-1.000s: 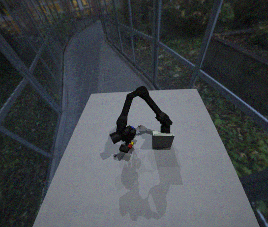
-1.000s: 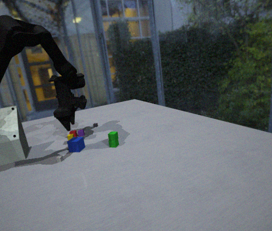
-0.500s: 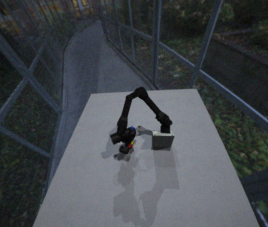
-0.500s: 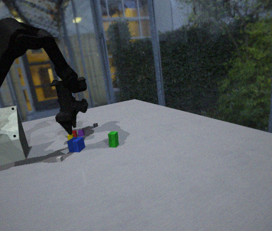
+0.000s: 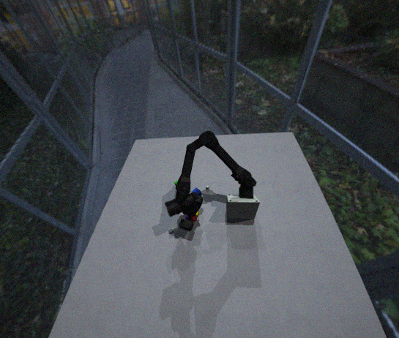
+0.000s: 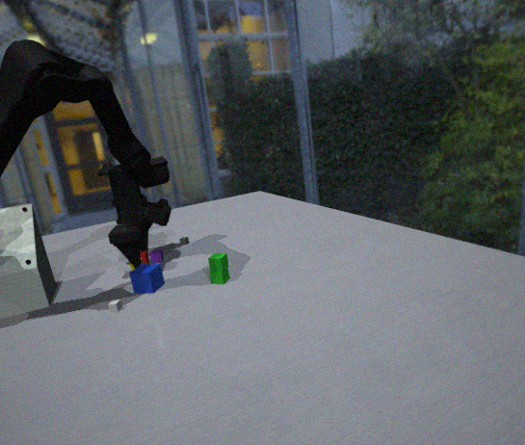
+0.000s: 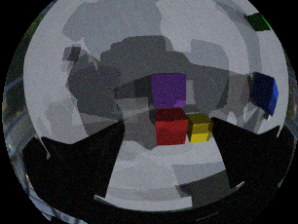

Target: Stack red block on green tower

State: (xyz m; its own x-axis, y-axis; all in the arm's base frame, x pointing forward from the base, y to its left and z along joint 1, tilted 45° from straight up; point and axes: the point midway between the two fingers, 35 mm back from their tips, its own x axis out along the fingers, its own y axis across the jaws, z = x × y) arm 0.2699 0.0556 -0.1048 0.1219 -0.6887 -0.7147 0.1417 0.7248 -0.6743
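My gripper tip is now 3 cm to the left of the yellow block and 1 cm past it. Also, from my gripper tip: red block (right at my gripper tip); then purple block (3 cm ahead); then small dark cube (10 cm ahead, 9 cm to the left).
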